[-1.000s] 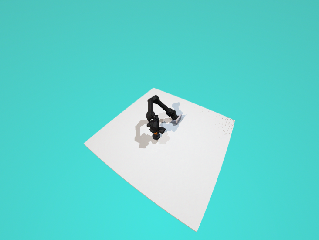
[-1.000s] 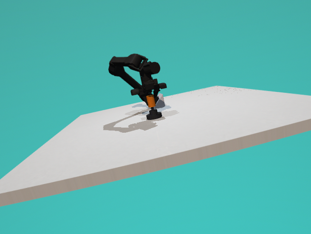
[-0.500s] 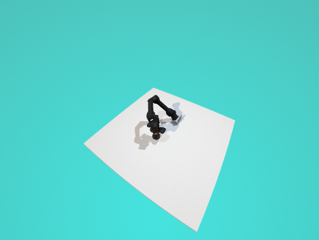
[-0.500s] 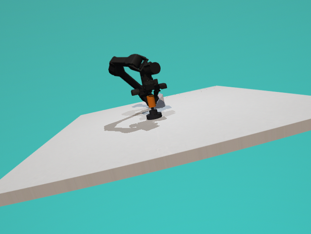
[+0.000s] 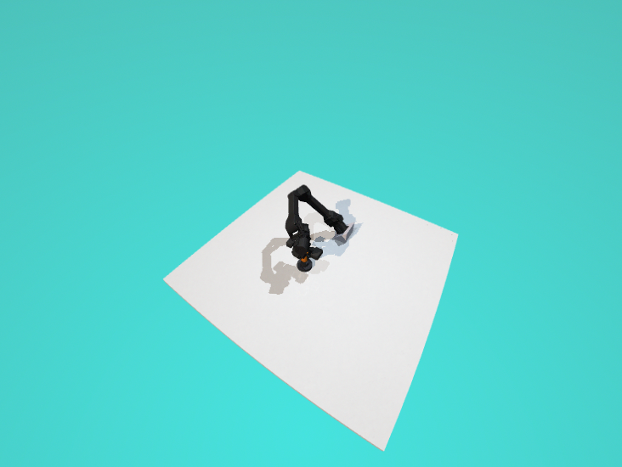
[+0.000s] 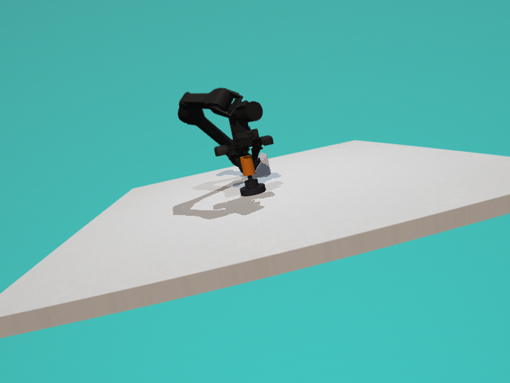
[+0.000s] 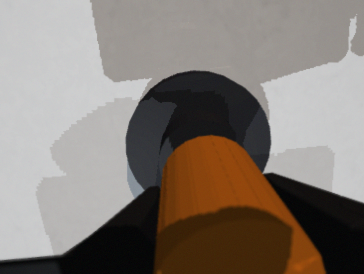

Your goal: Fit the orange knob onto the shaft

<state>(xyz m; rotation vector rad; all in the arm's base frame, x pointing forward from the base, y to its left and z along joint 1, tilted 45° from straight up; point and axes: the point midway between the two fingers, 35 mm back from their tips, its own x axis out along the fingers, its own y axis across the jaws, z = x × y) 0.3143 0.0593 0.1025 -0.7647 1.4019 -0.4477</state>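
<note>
Right now my gripper tip is 2 cm below the orange knob. Round my gripper tip: pedestal (4 cm below).
</note>
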